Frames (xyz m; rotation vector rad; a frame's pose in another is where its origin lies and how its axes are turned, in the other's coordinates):
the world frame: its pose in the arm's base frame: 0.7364 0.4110 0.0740 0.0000 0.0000 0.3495
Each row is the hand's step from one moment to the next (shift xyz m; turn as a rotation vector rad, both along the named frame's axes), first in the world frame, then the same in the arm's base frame.
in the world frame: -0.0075 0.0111 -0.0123 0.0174 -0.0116 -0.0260
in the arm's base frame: -0.0108 0.0079 -0.0123 0.0203 -0.0049 -0.0260
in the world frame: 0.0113 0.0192 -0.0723 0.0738 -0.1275 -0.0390
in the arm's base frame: 0.0040 0.0219 -0.0723 0.1130 -0.0945 -0.0390
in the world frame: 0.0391 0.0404 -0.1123 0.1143 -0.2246 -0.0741
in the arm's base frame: 0.0229 0.0513 -0.1123 0.1843 -0.1719 -0.0741
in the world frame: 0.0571 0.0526 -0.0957 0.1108 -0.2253 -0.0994
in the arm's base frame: 0.0356 0.0690 -0.0957 0.1813 -0.1737 -0.0994
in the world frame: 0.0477 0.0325 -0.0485 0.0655 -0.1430 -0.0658
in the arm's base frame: 0.0337 0.0469 -0.0485 0.1105 -0.1119 -0.0658
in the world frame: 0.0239 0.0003 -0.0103 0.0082 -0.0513 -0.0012
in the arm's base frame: 0.0224 0.0085 -0.0103 0.0253 -0.0454 -0.0012
